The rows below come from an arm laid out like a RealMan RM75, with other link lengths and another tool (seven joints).
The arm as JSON. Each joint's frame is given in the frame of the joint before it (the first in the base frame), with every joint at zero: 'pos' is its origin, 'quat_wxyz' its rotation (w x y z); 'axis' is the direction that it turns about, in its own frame. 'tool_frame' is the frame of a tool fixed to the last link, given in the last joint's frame.
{
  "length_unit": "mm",
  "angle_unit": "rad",
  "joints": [
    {
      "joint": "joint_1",
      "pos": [
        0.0,
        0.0,
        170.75
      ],
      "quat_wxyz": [
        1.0,
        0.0,
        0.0,
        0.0
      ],
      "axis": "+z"
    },
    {
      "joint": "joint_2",
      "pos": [
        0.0,
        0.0,
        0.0
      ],
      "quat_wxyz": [
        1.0,
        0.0,
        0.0,
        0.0
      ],
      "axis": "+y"
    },
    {
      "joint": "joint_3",
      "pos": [
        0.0,
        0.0,
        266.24
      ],
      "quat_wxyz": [
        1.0,
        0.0,
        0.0,
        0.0
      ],
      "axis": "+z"
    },
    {
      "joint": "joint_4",
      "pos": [
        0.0,
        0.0,
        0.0
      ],
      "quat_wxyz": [
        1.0,
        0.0,
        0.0,
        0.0
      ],
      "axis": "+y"
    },
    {
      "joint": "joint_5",
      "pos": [
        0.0,
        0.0,
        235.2
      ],
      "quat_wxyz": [
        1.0,
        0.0,
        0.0,
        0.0
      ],
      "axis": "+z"
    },
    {
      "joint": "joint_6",
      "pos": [
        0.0,
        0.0,
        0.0
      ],
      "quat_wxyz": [
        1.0,
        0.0,
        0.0,
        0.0
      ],
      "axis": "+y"
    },
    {
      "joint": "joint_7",
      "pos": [
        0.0,
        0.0,
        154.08
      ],
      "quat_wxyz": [
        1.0,
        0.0,
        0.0,
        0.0
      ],
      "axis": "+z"
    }
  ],
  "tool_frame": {
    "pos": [
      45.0,
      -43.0,
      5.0
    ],
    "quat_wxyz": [
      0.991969,
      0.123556,
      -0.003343,
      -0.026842
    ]
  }
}
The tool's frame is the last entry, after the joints.
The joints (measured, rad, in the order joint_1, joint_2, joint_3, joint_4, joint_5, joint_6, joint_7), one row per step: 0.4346 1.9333 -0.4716 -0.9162 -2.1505 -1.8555 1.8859; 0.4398 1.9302 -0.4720 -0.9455 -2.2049 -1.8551 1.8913; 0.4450 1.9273 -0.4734 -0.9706 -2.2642 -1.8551 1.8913; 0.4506 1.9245 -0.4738 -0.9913 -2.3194 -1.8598 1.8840; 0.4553 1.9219 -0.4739 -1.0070 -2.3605 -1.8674 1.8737; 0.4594 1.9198 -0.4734 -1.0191 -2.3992 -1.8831 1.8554; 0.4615 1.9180 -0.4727 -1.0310 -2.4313 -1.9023 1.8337; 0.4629 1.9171 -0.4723 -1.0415 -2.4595 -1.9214 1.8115; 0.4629 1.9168 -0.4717 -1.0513 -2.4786 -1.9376 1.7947; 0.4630 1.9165 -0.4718 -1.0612 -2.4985 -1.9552 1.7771; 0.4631 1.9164 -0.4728 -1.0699 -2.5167 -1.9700 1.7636; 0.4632 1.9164 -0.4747 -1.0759 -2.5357 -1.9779 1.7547; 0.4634 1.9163 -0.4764 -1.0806 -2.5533 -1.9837 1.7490; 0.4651 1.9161 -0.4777 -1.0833 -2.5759 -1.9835 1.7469; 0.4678 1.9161 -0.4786 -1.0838 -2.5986 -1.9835 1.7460
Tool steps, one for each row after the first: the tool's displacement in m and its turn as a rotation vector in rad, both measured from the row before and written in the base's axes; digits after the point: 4 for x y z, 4 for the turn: 0.0044 -0.0009 0.0071 -0.0162 -0.0593 -0.0121; 0.0051 -0.0016 0.0066 -0.0199 -0.0618 -0.0121; 0.0042 -0.0017 0.0061 -0.0210 -0.0558 -0.0049; 0.0026 -0.0012 0.0051 -0.0177 -0.0417 0.0017; 0.0019 -0.0022 0.0038 -0.0246 -0.0351 0.0091; 0.0014 -0.0025 0.0035 -0.0244 -0.0288 0.0135; 0.0010 -0.0026 0.0027 -0.0239 -0.0239 0.0142; 0.0005 -0.0022 0.0022 -0.0175 -0.0161 0.0114; 0.0003 -0.0024 0.0021 -0.0197 -0.0161 0.0118; 0.0003 -0.0022 0.0018 -0.0179 -0.0144 0.0080; 0.0011 -0.0019 0.0015 -0.0144 -0.0157 0.0015; 0.0011 -0.0018 0.0013 -0.0122 -0.0141 -0.0016; 0.0019 -0.0014 0.0016 -0.0098 -0.0185 -0.0077; 0.0017 -0.0013 0.0010 -0.0108 -0.0163 -0.0091
